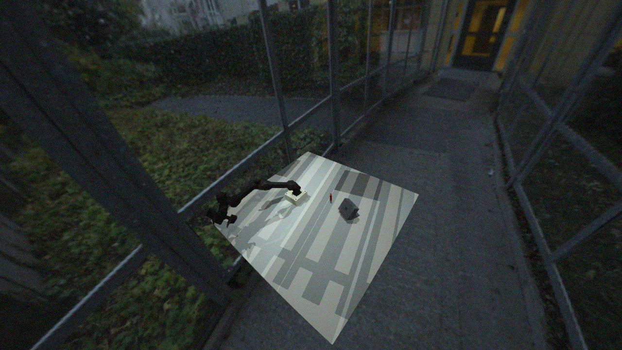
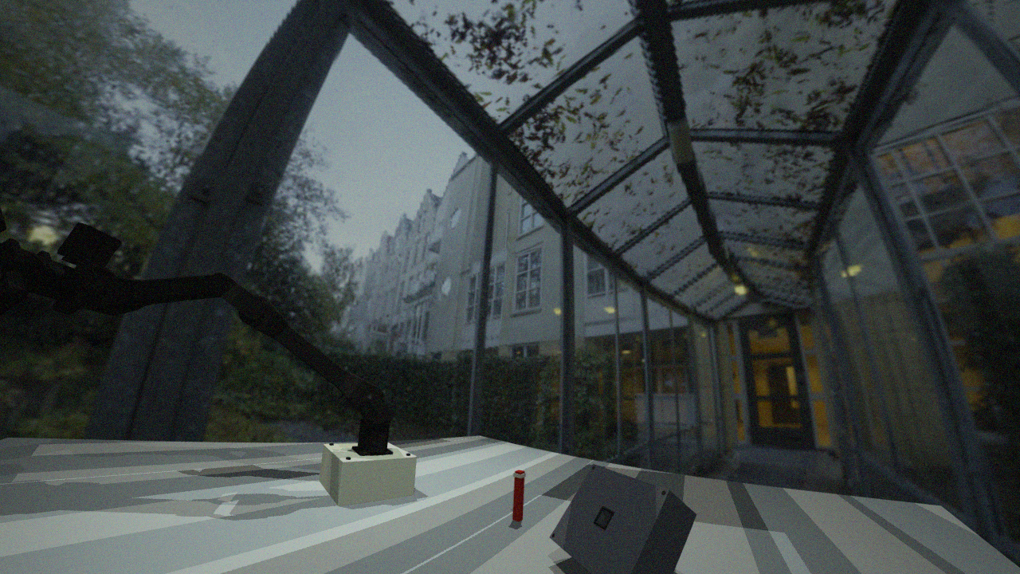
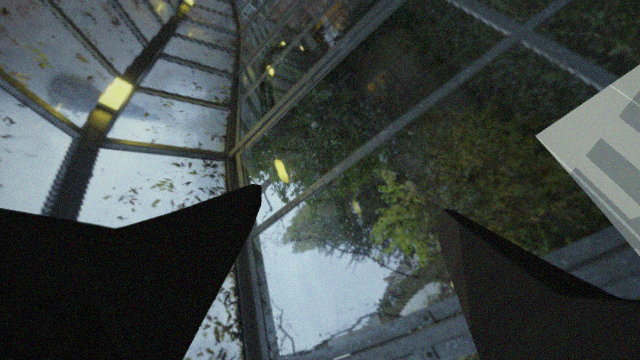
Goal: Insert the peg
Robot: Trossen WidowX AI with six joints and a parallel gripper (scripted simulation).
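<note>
My gripper tip is 82 cm to the right of the red square peg, 26 cm above it and 21 cm short of it. Also, from my gripper tip: grey sloped panel: 79 cm to the left, 40 cm ahead, 26 cm below.
</note>
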